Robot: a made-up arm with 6 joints. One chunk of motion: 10 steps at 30 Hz.
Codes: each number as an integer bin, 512 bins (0 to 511) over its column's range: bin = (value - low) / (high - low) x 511, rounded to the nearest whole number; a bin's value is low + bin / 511 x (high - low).
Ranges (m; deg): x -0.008..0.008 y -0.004..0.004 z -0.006..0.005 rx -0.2..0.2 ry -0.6..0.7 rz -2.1..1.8
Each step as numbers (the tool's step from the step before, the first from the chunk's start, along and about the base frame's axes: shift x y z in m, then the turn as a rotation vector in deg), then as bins.
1 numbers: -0.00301 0.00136 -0.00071 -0.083 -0.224 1.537
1 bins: 159 342 246 149 148 477
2 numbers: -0.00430 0.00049 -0.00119 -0.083 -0.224 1.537
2 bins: 118 287 223 149 148 477
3 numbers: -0.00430 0.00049 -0.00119 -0.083 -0.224 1.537
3 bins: 118 287 223 149 148 477
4 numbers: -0.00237 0.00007 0.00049 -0.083 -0.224 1.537
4 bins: 180 260 301 149 148 477
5 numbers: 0.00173 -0.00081 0.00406 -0.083 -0.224 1.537
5 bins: 311 204 467 149 148 477
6 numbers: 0.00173 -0.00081 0.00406 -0.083 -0.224 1.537
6 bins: 311 204 467 149 148 477
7 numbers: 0.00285 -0.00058 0.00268 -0.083 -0.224 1.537
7 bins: 347 218 403 149 148 477
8 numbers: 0.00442 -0.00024 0.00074 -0.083 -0.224 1.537
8 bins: 397 240 313 149 148 477
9 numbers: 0.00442 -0.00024 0.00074 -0.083 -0.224 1.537
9 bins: 397 240 313 149 148 477
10 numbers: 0.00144 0.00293 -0.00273 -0.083 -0.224 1.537
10 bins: 301 443 152 149 148 477
